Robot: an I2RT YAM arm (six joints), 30 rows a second.
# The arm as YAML. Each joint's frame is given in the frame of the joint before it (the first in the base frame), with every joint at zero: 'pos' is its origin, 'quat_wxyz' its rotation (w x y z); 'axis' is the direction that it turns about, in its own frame. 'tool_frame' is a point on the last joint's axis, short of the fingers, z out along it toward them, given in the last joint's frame.
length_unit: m
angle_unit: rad
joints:
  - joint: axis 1
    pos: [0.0, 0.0, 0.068]
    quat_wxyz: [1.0, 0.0, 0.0, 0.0]
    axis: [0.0, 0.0, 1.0]
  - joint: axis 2
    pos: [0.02, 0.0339, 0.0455]
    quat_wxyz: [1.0, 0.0, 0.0, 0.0]
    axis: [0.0, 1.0, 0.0]
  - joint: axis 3
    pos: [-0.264, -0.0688, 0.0]
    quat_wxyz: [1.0, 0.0, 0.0, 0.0]
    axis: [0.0, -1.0, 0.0]
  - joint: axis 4
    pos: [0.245, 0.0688, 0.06]
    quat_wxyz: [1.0, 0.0, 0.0, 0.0]
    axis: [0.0, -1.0, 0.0]
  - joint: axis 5
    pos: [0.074, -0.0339, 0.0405]
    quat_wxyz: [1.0, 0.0, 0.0, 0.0]
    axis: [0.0, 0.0, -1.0]
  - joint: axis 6
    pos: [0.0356, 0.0, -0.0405]
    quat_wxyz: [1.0, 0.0, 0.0, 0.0]
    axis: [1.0, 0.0, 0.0]
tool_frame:
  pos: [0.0, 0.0, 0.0]
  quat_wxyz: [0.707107, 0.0, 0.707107, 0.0]
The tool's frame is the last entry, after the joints.
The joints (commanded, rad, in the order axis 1, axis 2, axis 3, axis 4, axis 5, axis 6), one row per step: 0.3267, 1.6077, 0.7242, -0.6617, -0.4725, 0.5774; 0.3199, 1.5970, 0.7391, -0.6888, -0.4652, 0.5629; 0.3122, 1.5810, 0.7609, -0.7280, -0.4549, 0.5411; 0.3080, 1.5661, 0.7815, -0.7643, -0.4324, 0.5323; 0.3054, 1.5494, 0.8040, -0.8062, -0.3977, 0.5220; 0.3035, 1.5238, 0.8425, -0.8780, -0.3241, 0.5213; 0.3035, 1.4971, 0.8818, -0.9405, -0.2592, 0.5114; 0.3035, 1.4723, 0.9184, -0.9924, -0.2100, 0.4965; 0.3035, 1.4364, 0.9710, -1.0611, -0.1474, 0.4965; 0.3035, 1.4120, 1.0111, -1.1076, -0.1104, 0.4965; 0.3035, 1.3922, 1.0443, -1.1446, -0.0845, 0.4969; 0.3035, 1.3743, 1.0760, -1.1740, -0.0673, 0.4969; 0.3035, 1.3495, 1.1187, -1.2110, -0.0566, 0.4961; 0.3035, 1.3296, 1.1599, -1.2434, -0.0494, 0.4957; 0.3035, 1.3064, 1.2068, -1.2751, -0.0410, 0.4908; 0.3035, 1.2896, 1.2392, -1.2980, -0.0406, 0.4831
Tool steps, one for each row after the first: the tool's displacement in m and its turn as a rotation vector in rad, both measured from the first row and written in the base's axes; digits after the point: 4 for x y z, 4 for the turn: 0.0015, -0.0014, 0.0052, -0.0056, -0.0072, 0.0060; 0.0032, -0.0031, 0.0130, -0.0133, -0.0184, 0.0175; 0.0045, -0.0045, 0.0202, -0.0340, -0.0280, 0.0209; 0.0053, -0.0061, 0.0282, -0.0669, -0.0397, 0.0273; 0.0060, -0.0089, 0.0414, -0.1395, -0.0536, 0.0258; 0.0067, -0.0110, 0.0556, -0.1998, -0.0789, 0.0343; 0.0069, -0.0127, 0.0692, -0.2431, -0.1066, 0.0468; 0.0063, -0.0152, 0.0893, -0.2979, -0.1426, 0.0430; 0.0055, -0.0168, 0.1043, -0.3285, -0.1698, 0.0390; 0.0042, -0.0182, 0.1167, -0.3491, -0.1919, 0.0348; 0.0031, -0.0192, 0.1284, -0.3600, -0.2157, 0.0300; 0.0007, -0.0204, 0.1444, -0.3619, -0.2476, 0.0239; -0.0018, -0.0214, 0.1591, -0.3608, -0.2767, 0.0177; -0.0051, -0.0228, 0.1759, -0.3581, -0.3165, 0.0135; -0.0085, -0.0238, 0.1875, -0.3513, -0.3435, 0.0152
